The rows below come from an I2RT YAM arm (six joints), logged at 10 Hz.
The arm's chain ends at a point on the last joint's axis. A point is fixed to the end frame.
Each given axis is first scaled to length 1.
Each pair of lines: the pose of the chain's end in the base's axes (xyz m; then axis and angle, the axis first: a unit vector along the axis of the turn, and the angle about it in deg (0 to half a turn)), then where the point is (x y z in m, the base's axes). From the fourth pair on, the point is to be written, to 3 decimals.
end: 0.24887 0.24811 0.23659 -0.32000 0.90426 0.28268 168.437
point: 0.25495 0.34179 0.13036
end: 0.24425 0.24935 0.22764 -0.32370 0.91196 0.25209 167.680
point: 0.25452 0.33693 0.11663
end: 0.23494 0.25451 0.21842 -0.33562 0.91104 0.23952 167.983
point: 0.24448 0.33933 0.10522
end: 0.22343 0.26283 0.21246 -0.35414 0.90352 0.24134 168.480
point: 0.230 0.348 0.099
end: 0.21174 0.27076 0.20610 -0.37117 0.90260 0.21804 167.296
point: 0.221 0.352 0.090
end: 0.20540 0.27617 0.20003 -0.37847 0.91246 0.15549 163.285
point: 0.230 0.346 0.079
